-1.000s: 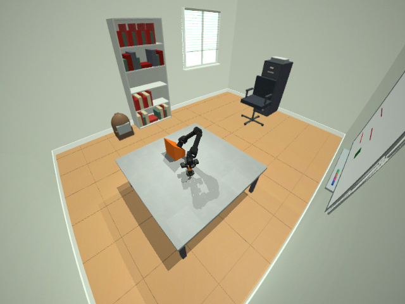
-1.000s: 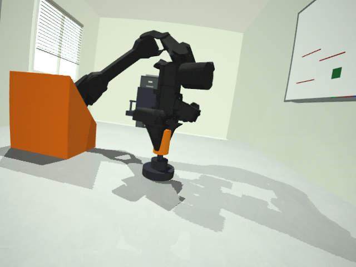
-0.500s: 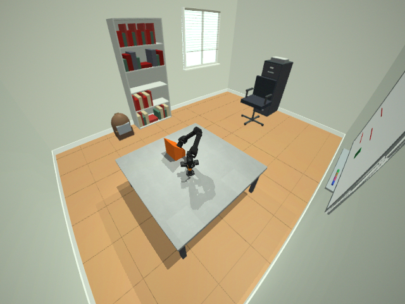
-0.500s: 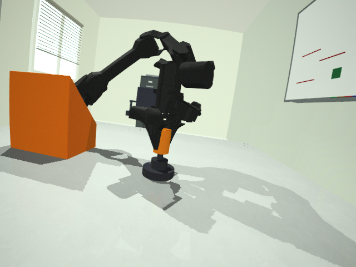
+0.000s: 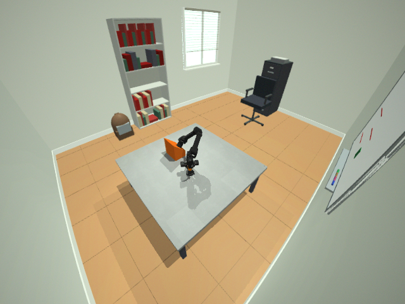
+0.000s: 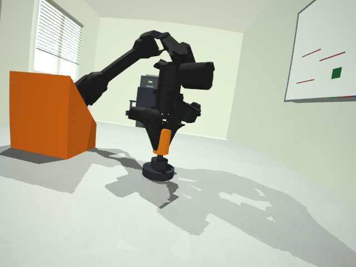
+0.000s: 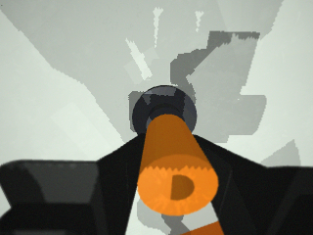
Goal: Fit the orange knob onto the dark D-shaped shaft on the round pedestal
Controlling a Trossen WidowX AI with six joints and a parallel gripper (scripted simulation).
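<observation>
Right now the knob is 20 mm above my gripper tip. Also, from my gripper tip: dark pedestal (40 mm below).
</observation>
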